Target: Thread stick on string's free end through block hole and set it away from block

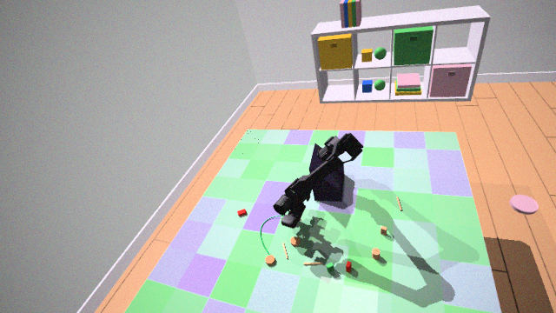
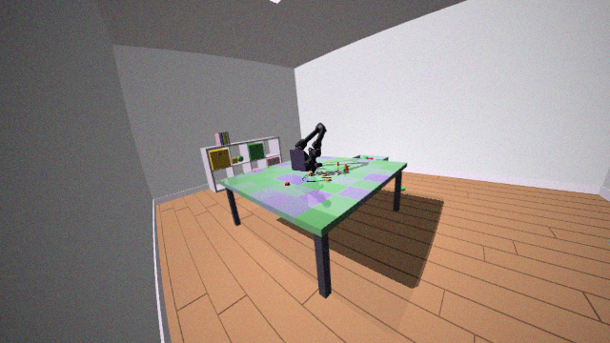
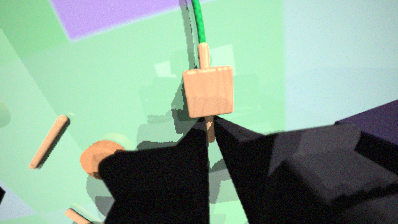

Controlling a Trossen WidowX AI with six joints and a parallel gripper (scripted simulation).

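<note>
My gripper tip is now 1 cm past the wooden block, 3 cm to the left of it and 1 cm below it. The rest, counted from my gripper tip: wooden cylinder: 13 cm ahead, 33 cm to the left, 1 cm above; green block: 21 cm ahead, 17 cm to the left, 1 cm above.
</note>
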